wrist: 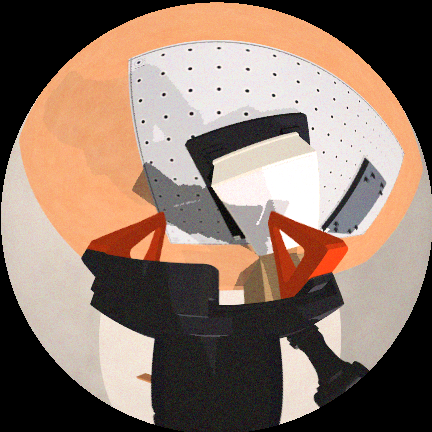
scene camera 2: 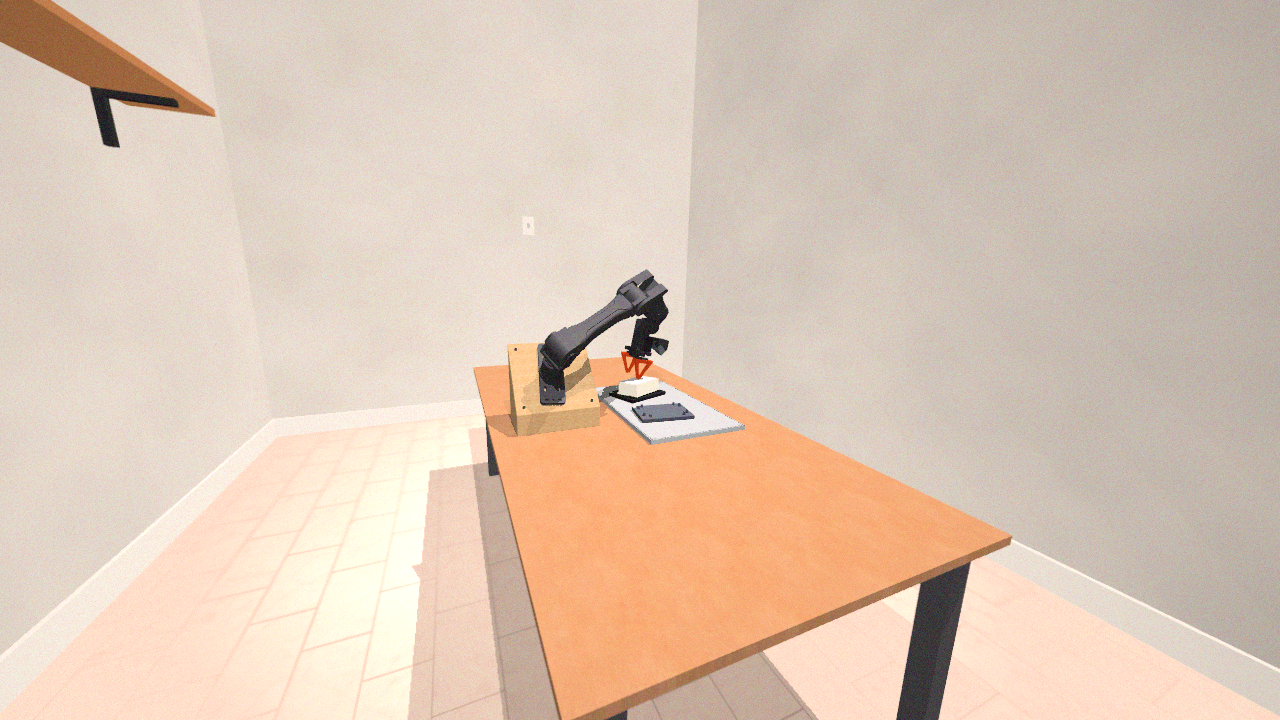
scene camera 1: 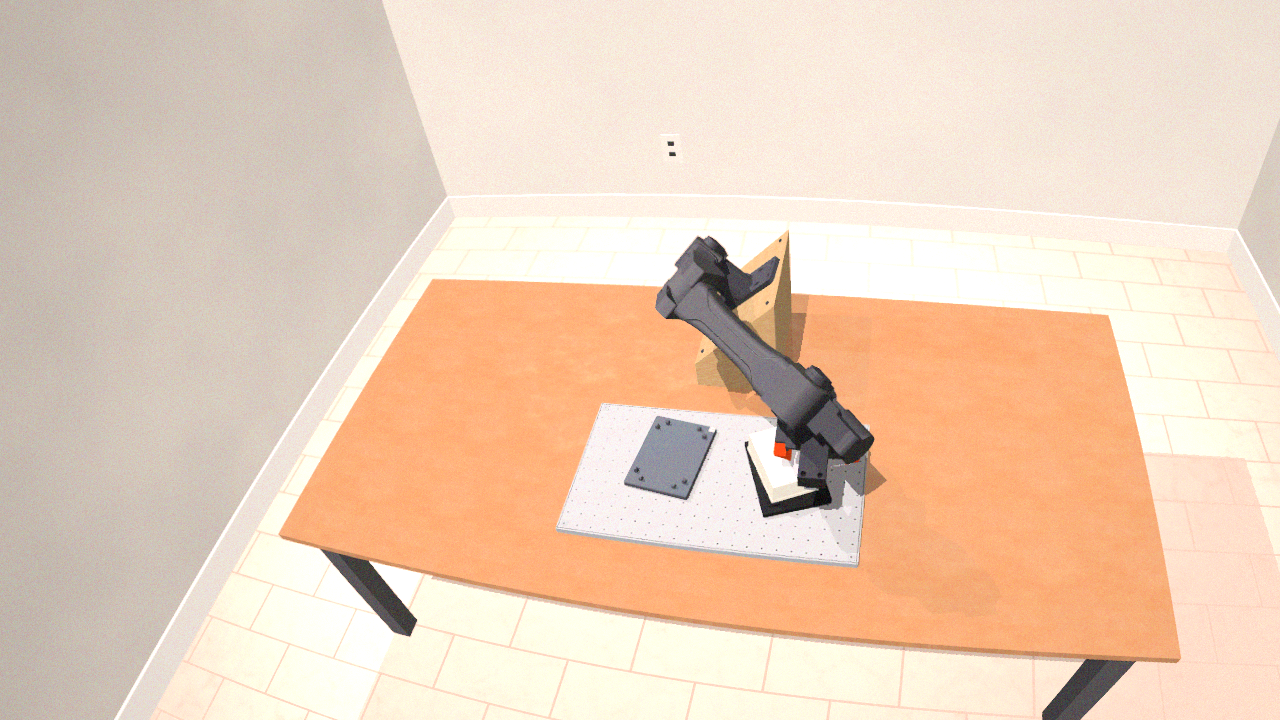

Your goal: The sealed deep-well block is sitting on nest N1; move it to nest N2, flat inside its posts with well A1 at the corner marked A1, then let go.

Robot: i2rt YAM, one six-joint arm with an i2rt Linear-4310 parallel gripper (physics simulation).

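Pixels of known places: gripper, fingertip midpoint: (wrist: pixel 216 216) (scene camera 2: pixel 632 375); arm's base, link origin: (scene camera 2: pixel 551 373) (scene camera 1: pixel 744 292).
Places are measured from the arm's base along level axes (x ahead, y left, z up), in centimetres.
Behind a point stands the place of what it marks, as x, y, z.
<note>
The white deep-well block (scene camera 1: pixel 771 480) {37.7, 13.6, -7.4} (scene camera 2: pixel 638 386) {29.6, 8.0, -8.1} (wrist: pixel 300 185) {36.0, 14.3, -7.5} sits on the black nest N1 (scene camera 1: pixel 779 509) {40.2, 15.5, -12.0} (wrist: pixel 250 128) {38.5, 18.2, -12.0}; its well A1 cannot be made out. My gripper (scene camera 1: pixel 819 454) {31.6, 20.5, -7.6} (scene camera 2: pixel 634 374) {31.6, 20.5, -7.6} (wrist: pixel 216 216) {31.6, 20.5, -7.6} is open, with orange fingers pointing down just above the block's level. In the wrist view one fingertip overlaps the block's top and the other lies left of the block; nothing is between them. The dark grey nest N2 (scene camera 1: pixel 669 456) {33.0, -6.5, -12.1} (scene camera 2: pixel 663 412) {32.2, -8.1, -12.1} (wrist: pixel 356 200) {33.4, -3.5, -12.1}, with small posts near its corners, holds nothing. Its A1 mark cannot be read.
Both nests stand on a light perforated board (scene camera 1: pixel 595 505) {45.7, -16.5, -13.2} (scene camera 2: pixel 717 426) {43.9, -20.3, -13.2} (wrist: pixel 218 77) {43.3, 21.4, -13.2} on the orange-brown table (scene camera 1: pixel 447 402) {28.2, -58.6, -14.5} (scene camera 2: pixel 716 519) {22.0, -59.1, -14.5}. The arm's wooden wedge base (scene camera 1: pixel 780 313) {4.5, 8.2, -0.3} (scene camera 2: pixel 554 418) {-0.4, -8.4, -10.6} stands behind the board. A wall shelf (scene camera 2: pixel 89 55) is high at the left in scene camera 2.
</note>
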